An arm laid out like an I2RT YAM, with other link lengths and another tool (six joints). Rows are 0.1 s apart.
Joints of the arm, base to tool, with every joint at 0 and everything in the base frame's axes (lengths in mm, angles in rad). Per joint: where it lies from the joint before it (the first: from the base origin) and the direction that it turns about. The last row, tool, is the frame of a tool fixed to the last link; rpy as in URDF.
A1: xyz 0 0 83.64 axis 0 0 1
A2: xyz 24 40.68 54.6 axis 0 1 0
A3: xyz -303.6 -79.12 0 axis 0 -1 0
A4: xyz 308.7 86.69 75.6 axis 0 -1 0
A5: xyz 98.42 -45.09 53.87 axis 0 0 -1
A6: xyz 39.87 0 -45.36 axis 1 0 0
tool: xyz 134 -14 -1 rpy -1.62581 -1.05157 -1.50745
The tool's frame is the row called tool.
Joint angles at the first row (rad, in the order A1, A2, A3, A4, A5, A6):
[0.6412 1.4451 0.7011 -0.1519 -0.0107 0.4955]
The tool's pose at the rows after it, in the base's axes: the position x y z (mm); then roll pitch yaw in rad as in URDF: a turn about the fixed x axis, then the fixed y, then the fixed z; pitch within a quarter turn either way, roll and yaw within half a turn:
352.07, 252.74, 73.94, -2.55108, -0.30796, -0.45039
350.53, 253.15, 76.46, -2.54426, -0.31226, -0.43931
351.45, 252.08, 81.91, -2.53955, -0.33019, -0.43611
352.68, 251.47, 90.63, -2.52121, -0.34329, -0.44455
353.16, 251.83, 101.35, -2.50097, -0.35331, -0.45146
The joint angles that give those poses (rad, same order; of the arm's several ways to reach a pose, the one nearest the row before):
[0.6397 1.4389 0.6965 -0.1549 -0.0077 0.4894]
[0.6397 1.4267 0.6903 -0.1534 -0.0153 0.4786]
[0.6397 1.4113 0.6888 -0.1549 -0.0077 0.4663]
[0.6381 1.3883 0.6872 -0.1549 -0.0046 0.4648]
[0.6381 1.3623 0.6903 -0.1625 -0.0046 0.4648]

